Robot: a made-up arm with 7 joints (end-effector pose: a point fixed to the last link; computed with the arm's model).
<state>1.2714 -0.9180 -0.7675 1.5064 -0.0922 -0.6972 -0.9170</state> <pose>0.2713 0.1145 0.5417 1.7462 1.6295 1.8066</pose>
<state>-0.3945 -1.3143 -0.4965 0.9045 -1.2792 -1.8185 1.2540</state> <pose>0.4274 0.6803 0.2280 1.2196 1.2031 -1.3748</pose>
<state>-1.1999 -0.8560 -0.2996 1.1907 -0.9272 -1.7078 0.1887</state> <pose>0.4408 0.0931 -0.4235 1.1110 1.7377 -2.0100</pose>
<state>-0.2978 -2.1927 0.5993 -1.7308 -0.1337 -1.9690 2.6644</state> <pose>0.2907 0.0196 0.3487 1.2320 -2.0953 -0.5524</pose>
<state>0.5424 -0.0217 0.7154 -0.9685 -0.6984 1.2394 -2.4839</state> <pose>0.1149 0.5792 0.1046 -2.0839 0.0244 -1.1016</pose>
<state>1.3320 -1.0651 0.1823 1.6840 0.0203 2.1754 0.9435</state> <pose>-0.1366 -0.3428 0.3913 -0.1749 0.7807 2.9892</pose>
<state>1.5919 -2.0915 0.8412 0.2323 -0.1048 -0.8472 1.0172</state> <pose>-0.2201 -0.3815 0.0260 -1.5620 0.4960 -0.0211</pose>
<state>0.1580 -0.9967 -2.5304 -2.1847 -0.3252 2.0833 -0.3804</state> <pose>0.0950 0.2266 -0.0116 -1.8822 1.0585 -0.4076</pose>
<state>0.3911 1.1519 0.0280 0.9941 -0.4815 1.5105 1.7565</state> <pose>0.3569 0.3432 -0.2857 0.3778 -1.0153 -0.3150</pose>
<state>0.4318 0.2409 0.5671 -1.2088 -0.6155 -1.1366 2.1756</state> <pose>0.1166 0.3455 -0.3459 0.7386 0.0382 -0.8709</pose>
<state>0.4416 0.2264 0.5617 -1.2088 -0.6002 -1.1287 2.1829</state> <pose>0.1331 0.3527 -0.3374 0.7789 0.0116 -0.8734</pose>
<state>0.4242 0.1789 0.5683 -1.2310 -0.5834 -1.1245 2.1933</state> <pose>0.1536 0.3400 -0.3323 0.7929 -0.0364 -0.8664</pose>
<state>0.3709 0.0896 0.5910 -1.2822 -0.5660 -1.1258 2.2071</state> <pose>0.1773 0.3005 -0.3306 0.7667 -0.1090 -0.8450</pose>
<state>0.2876 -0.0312 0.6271 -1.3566 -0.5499 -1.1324 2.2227</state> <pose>0.1991 0.2384 -0.3275 0.6989 -0.1945 -0.8094</pose>
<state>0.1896 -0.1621 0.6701 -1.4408 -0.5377 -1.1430 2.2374</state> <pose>0.2140 0.1658 -0.3185 0.5994 -0.2745 -0.7652</pose>
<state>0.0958 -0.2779 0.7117 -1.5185 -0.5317 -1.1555 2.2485</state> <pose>0.2196 0.0979 -0.3039 0.4887 -0.3332 -0.7222</pose>
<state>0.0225 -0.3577 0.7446 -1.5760 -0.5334 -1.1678 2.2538</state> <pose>0.2162 0.0464 -0.2901 0.3887 -0.3618 -0.6902</pose>
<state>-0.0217 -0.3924 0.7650 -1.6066 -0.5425 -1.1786 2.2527</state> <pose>0.2063 0.0153 -0.2836 0.3138 -0.3607 -0.6746</pose>
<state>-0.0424 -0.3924 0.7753 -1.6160 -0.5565 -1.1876 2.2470</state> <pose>0.1925 -0.0006 -0.2850 0.2619 -0.3396 -0.6717</pose>
